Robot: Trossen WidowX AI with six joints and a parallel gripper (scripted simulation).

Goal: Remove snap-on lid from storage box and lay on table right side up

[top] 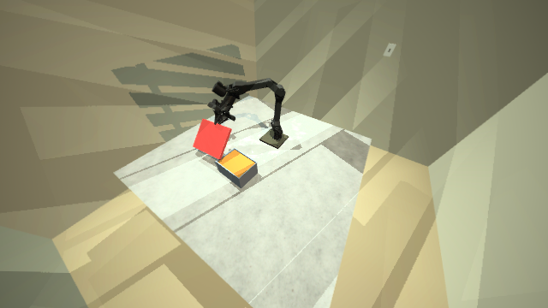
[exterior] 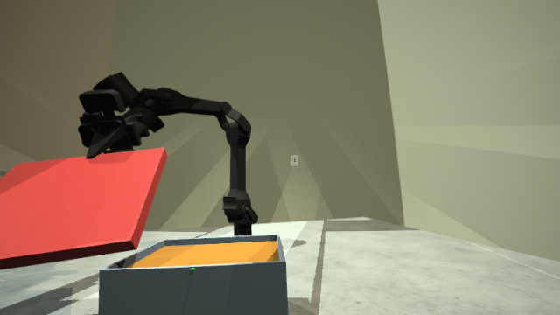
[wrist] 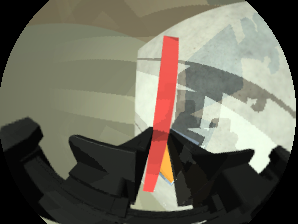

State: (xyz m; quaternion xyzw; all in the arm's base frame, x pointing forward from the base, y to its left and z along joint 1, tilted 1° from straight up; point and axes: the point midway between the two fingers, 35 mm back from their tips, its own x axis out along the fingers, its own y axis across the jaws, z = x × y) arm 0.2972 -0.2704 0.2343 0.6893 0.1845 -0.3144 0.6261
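Right now my gripper tip is 6 cm short of the red lid and 5 cm above it. Also, from my gripper tip: storage box 19 cm to the left, 18 cm below, 10 cm ahead.
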